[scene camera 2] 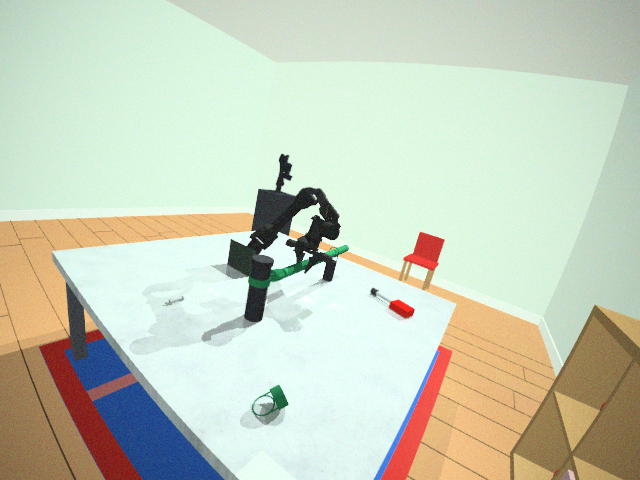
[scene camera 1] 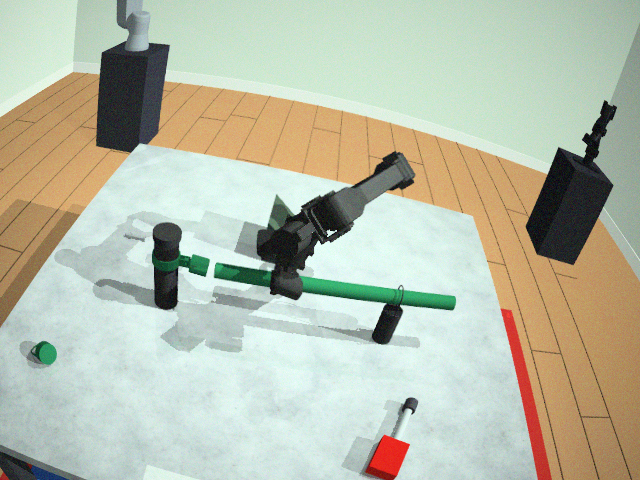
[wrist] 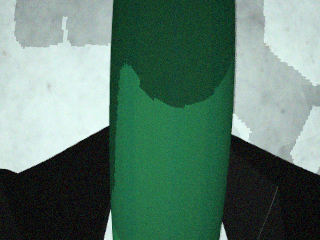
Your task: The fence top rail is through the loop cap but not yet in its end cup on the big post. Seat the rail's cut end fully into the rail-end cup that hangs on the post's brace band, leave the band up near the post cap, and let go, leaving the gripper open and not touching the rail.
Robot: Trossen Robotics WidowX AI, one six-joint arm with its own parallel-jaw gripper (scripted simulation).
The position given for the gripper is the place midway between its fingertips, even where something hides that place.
In view: the gripper [scene camera 1: 272, 288], a green top rail [scene camera 1: 362, 292] and a dark post [scene camera 1: 391, 314].
The green top rail is seen too in the wrist view [wrist: 170, 105]. The gripper also shows in scene camera 2 [scene camera 2: 300, 271] and in the wrist view [wrist: 163, 137].
